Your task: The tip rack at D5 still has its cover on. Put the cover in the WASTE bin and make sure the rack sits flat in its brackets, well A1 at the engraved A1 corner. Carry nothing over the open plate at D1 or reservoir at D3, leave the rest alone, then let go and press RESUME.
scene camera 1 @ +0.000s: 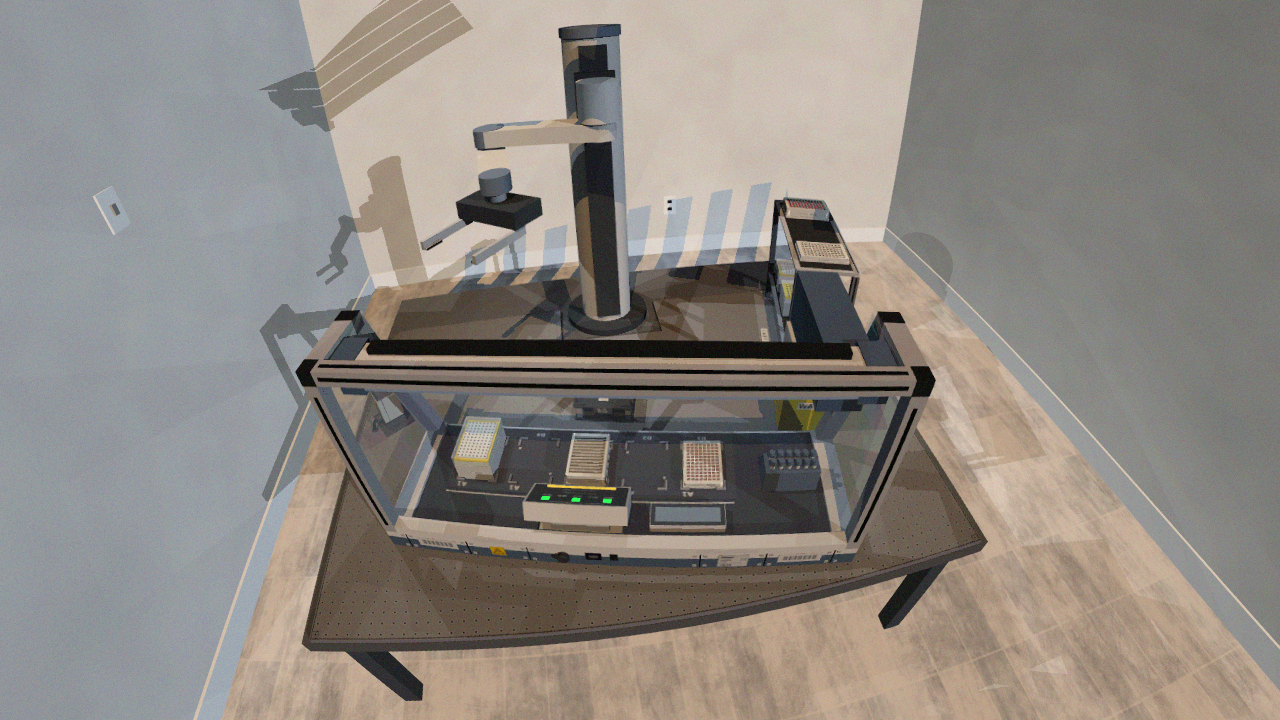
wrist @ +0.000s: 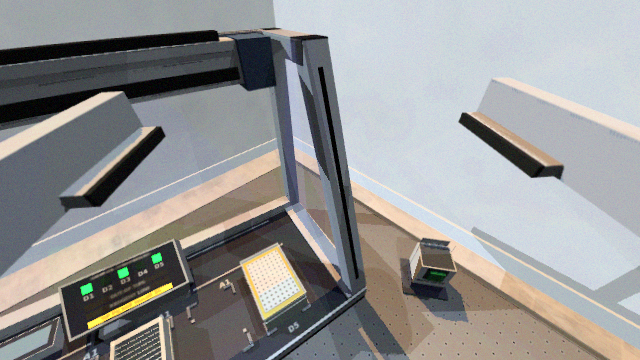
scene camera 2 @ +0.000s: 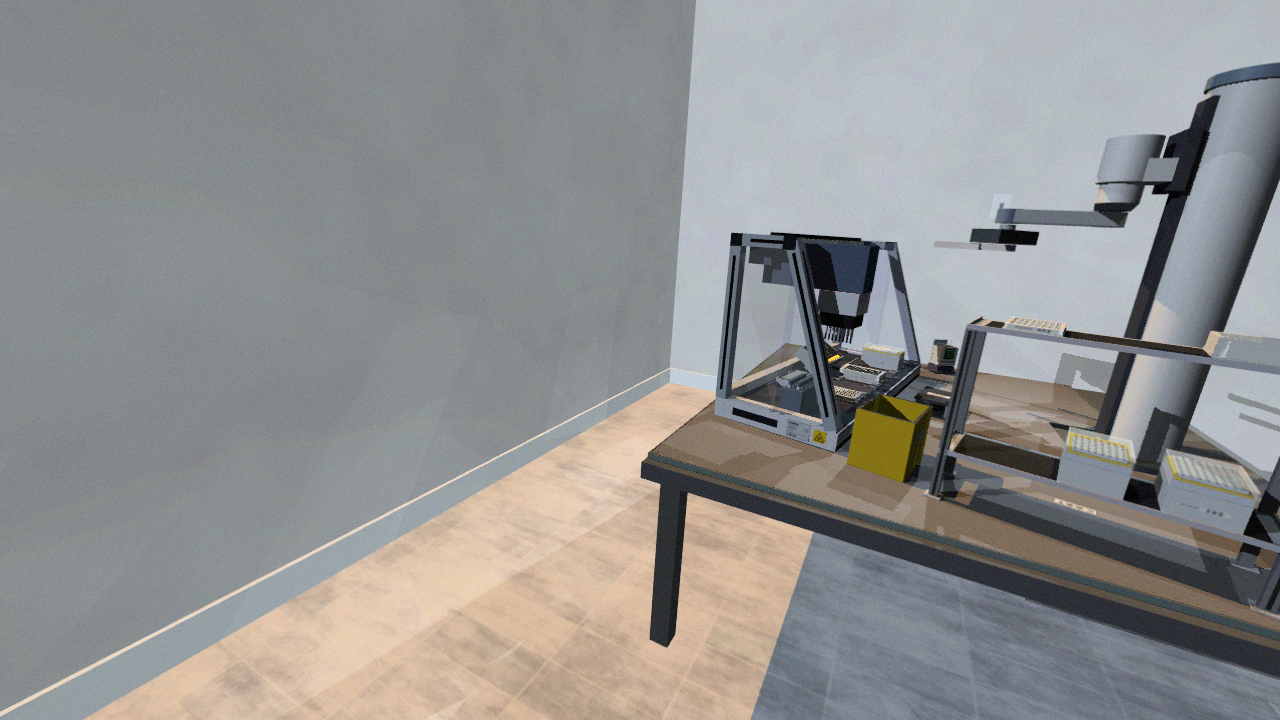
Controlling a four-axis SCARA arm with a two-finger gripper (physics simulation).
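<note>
My gripper is open and empty, high up behind the enclosure, on the D5 side in scene camera 1. The tip rack, white with a yellow rim, stands at D5, well below the fingers. I cannot make out its clear cover separately, nor whether it sits flat or where its well A1 is. The yellow WASTE bin stands outside the enclosure's opposite end. The plate is at D1, the ribbed reservoir at D3. No RESUME label is readable.
The enclosure frame has a top beam and corner posts around the deck. A pipetting head hangs inside. A status panel shows green lights. A small device stands outside near D5. A labware shelf stands beyond the bin.
</note>
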